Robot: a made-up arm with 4 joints.
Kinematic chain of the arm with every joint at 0, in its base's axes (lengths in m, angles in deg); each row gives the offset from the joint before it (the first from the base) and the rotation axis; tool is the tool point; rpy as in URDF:
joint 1: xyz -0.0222 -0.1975 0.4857 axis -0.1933 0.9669 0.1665
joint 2: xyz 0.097 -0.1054 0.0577 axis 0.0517 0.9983 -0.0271
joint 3: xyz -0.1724 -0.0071 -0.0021 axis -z
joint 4: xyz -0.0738 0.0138 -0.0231 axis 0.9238 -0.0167 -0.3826
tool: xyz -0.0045 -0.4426 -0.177 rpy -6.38 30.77 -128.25
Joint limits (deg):
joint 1: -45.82..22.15
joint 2: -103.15..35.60
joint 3: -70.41..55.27
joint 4: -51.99..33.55
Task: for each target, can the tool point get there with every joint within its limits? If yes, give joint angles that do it. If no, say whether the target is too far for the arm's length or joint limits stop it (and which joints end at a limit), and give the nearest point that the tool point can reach.
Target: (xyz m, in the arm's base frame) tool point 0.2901 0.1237 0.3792
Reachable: no: joint limits stop it (at a limit: joint 1, joint 2, joint 3, joint 4) | nearest point 0.3689 -0.3475 0.4243 | short by 0.480 m
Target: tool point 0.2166 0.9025 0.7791
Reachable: no: too far | nearest point 0.2087 -0.3164 0.7771 | short by 1.219 m
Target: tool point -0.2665 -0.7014 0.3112
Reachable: yes | joints -17.01 11.26 9.57 -1.43
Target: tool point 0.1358 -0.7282 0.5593
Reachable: yes | joints 4.87 -69.84 -25.34 -20.33
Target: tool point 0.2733 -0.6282 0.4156
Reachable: yes | joints -23.11 -18.16 -56.71 8.29
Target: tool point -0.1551 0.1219 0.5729
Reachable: no: joint limits stop it (at a limit: joint 2, joint 3, joint 4) | nearest point -0.2702 -0.3434 0.5898 | short by 0.480 m
